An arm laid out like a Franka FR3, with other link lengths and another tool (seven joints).
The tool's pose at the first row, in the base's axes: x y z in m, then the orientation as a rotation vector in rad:
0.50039 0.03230 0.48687 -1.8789 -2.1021 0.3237
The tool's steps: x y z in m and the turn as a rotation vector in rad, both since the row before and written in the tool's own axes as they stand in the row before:
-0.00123 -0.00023 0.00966 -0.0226 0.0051 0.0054
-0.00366 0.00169 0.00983 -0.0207 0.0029 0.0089
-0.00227 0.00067 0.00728 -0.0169 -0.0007 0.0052
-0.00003 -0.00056 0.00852 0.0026 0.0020 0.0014
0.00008 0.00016 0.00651 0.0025 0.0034 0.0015
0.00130 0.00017 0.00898 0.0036 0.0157 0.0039
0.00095 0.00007 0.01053 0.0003 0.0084 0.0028
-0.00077 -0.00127 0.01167 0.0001 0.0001 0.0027
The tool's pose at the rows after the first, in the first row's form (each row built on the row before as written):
0.49673 0.03137 0.47789 -1.8964 -2.1063 0.2973
0.49521 0.02832 0.46783 -1.9171 -2.1076 0.2756
0.49363 0.02646 0.46057 -1.9325 -2.1123 0.2604
0.49043 0.02677 0.45266 -1.9321 -2.1084 0.2613
0.48852 0.02718 0.44645 -1.9314 -2.1036 0.2606
0.48573 0.02895 0.43800 -1.9294 -2.0883 0.2490
0.48233 0.03060 0.42812 -1.9300 -2.0803 0.2414
0.47740 0.03060 0.41744 -1.9328 -2.0777 0.2420

